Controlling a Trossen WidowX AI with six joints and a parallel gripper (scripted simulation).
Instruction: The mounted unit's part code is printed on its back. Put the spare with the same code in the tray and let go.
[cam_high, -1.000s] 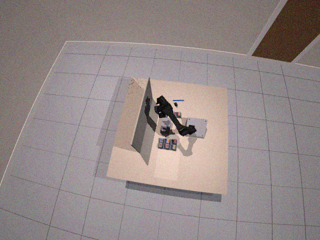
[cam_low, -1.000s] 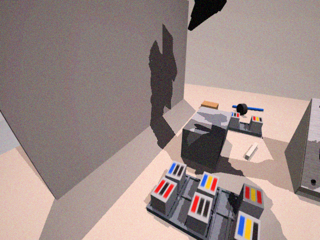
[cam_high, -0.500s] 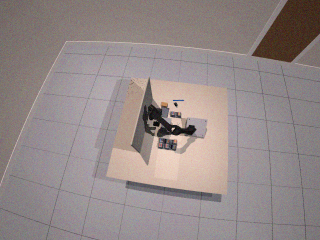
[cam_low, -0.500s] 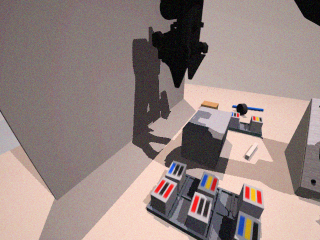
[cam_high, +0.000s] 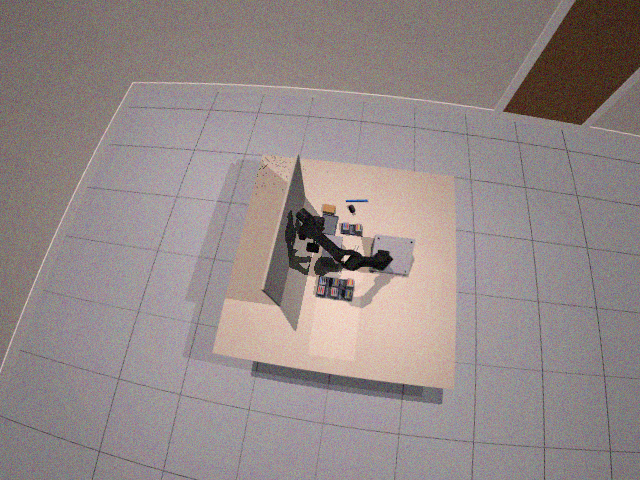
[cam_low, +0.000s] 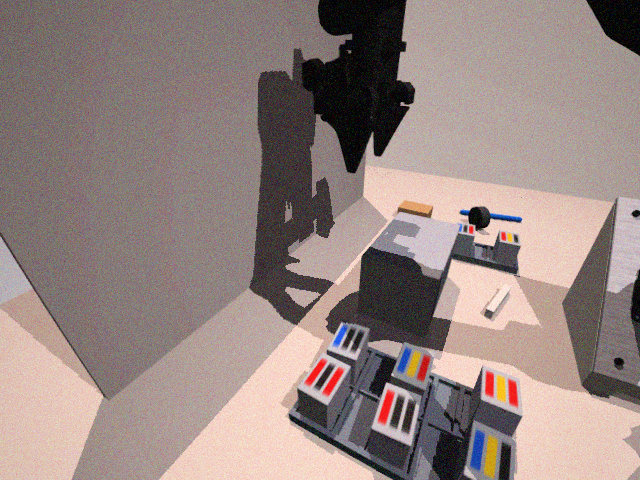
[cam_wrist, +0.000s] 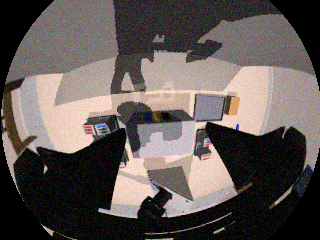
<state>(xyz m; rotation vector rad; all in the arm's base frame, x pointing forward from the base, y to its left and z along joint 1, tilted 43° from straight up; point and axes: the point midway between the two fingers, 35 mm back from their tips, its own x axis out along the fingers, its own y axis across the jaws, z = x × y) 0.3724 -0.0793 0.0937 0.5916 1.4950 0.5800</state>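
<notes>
Right now my gripper tip is 23 cm to the right of the grey spare block, 21 cm past it and 16 cm above it. Round my gripper tip: grey wall panel: 15 cm ahead, 3 cm above.
</notes>
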